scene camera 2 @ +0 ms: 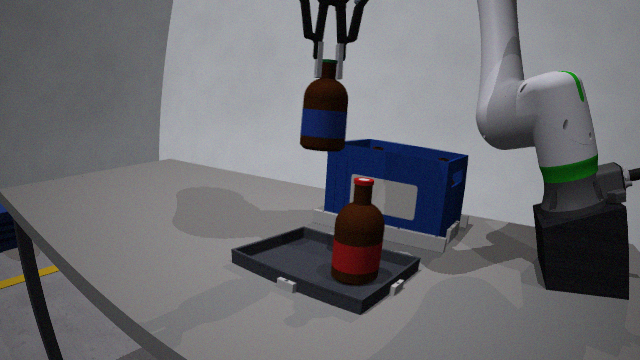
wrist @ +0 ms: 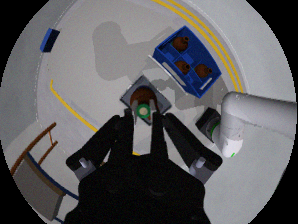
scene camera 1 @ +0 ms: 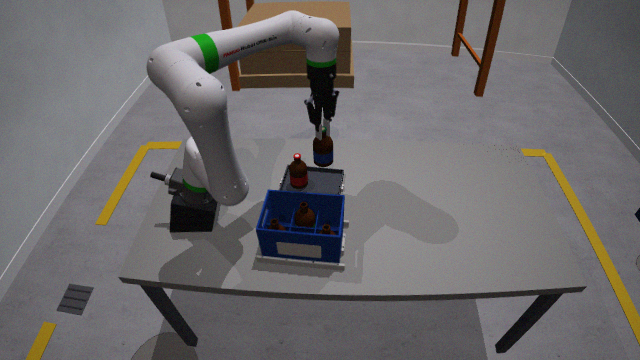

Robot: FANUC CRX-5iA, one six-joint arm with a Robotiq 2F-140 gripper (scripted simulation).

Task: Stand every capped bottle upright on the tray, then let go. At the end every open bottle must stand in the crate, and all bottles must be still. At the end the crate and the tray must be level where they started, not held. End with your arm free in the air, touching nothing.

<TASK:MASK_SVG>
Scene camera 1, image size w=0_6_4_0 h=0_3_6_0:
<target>my gripper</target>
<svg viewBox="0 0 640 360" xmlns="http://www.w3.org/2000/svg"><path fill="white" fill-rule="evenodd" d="M310 81L311 95L304 103L307 106L310 122L315 125L316 138L322 140L322 107L324 115L323 126L327 128L326 135L329 137L330 121L332 121L331 117L335 116L339 91L333 90L333 81L328 83L314 83Z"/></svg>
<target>dark grey tray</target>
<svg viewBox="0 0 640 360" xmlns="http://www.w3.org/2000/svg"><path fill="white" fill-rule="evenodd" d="M279 188L282 191L340 195L344 170L307 166L308 184L302 189L296 189L291 186L290 165L287 165Z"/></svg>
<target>blue crate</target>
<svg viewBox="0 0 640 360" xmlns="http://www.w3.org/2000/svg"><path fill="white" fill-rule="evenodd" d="M268 189L256 227L262 256L339 263L345 195ZM318 233L322 230L324 224L330 225L330 230L336 235ZM268 223L271 223L272 219L277 219L278 223L284 226L286 231L268 229L271 225ZM301 202L307 202L308 208L314 212L315 228L295 226L294 216L296 211L300 209Z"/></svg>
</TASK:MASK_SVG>
